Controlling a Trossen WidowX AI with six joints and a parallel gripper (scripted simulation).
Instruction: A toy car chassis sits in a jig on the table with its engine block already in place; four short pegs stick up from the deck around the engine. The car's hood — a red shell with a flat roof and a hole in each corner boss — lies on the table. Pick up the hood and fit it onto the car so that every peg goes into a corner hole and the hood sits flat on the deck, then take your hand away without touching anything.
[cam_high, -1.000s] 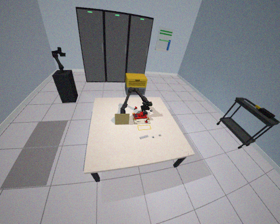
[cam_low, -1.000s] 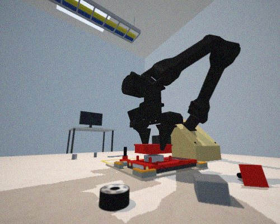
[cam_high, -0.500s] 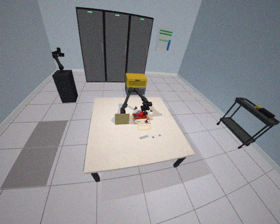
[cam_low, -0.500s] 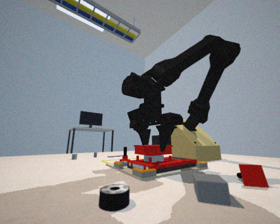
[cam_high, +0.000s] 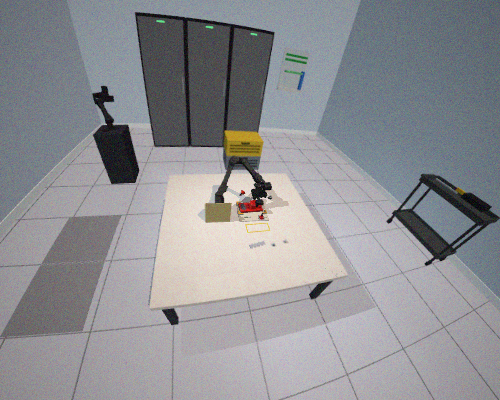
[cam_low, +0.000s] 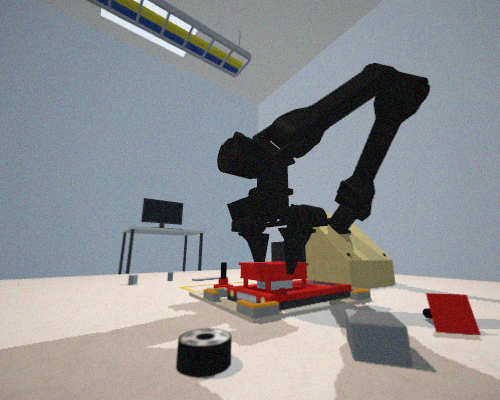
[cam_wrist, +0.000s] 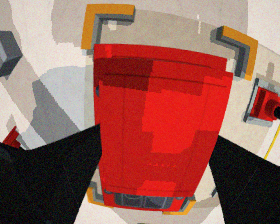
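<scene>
Now: the red hood 1 cm above my gripper tip. From my gripper tip the other things lie so: jig: 4 cm below, 3 cm to the right, 3 cm behind; grey engine block: 2 cm below, 1 cm to the left; black wheel: 19 cm ahead, 12 cm to the left, 4 cm below.
</scene>
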